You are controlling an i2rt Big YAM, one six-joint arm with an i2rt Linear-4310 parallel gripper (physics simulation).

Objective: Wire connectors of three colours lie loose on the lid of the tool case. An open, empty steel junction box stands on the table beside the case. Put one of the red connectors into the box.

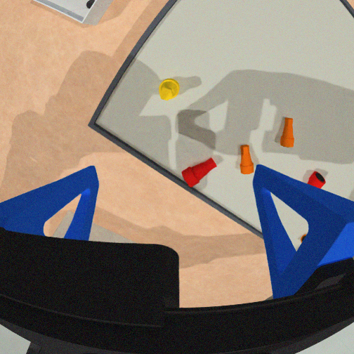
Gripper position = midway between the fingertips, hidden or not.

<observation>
In view: the gripper (175, 173) and a tool case (239, 76).
</observation>
